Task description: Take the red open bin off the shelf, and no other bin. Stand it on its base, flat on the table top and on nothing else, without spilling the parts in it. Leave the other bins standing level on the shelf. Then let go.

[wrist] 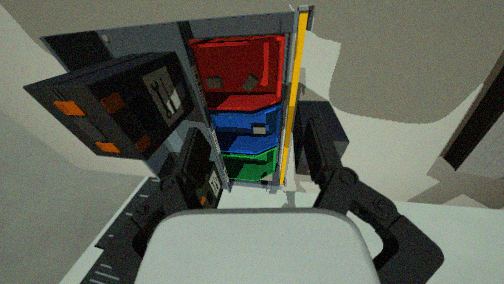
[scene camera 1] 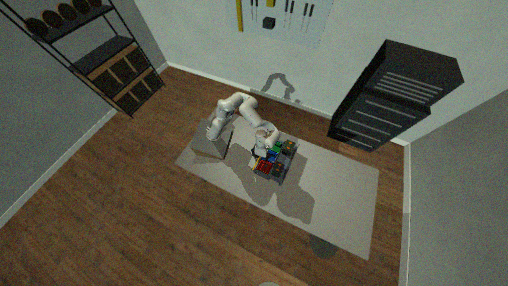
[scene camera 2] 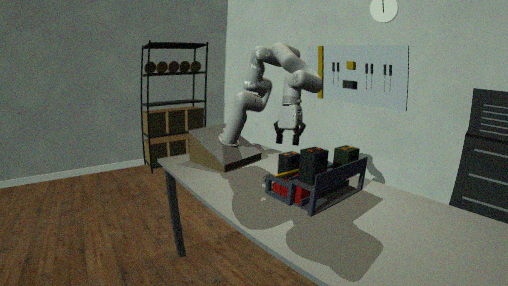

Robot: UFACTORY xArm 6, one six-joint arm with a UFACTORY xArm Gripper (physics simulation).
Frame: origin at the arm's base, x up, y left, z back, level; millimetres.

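Seen in the pictures: gripper, fingertip midpoint: [wrist: 253, 133] [scene camera 1: 261, 159] [scene camera 2: 286, 144]; arm's base, link origin: [scene camera 1: 213, 135] [scene camera 2: 228, 140].
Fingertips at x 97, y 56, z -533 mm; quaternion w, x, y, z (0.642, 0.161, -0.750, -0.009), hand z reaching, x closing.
Observation:
Offsets run from my fingertips to a thing's top centre. Level surfaces: height alone.
The red open bin @[dz -61, dx -129, dy +14 mm] [scene camera 1: 264, 167] [scene camera 2: 280, 188] [wrist: 235, 70] sits in the shelf [scene camera 2: 340, 171] [wrist: 240, 27], at one end of the row, with small grey parts inside. The blue bin @[dz -36, dx -129, dy +123 mm] [scene camera 1: 273, 155] [wrist: 235, 120] is beside it, and the green bin @[dz -19, dx -129, dy +234 mm] [scene camera 1: 276, 146] [wrist: 245, 167] is at the other end. A yellow strip @[dz +64, dx -145, dy +104 mm] [scene camera 2: 286, 173] [wrist: 296, 75] runs along the shelf's front edge. My gripper [scene camera 2: 288, 143] [wrist: 253, 133] is open and empty, high above the shelf. In the wrist view its fingers appear either side of the blue bin, with the red bin farther up the picture.
A tall black case @[dz -153, dx +12, dy +25 mm] [scene camera 2: 313, 165] [wrist: 100, 125] and an olive case @[dz -113, dx -13, dy +253 mm] [scene camera 2: 346, 156] [wrist: 205, 192] stand on the shelf's rear side. Another dark case @[dz +113, dx -78, dy +96 mm] [scene camera 2: 288, 161] [wrist: 335, 125] stands by the yellow strip, on the arm's side. The arm's sloped pedestal [scene camera 1: 210, 142] [scene camera 2: 240, 159] is on the table @[dx -210 mm] [scene camera 2: 425, 225].

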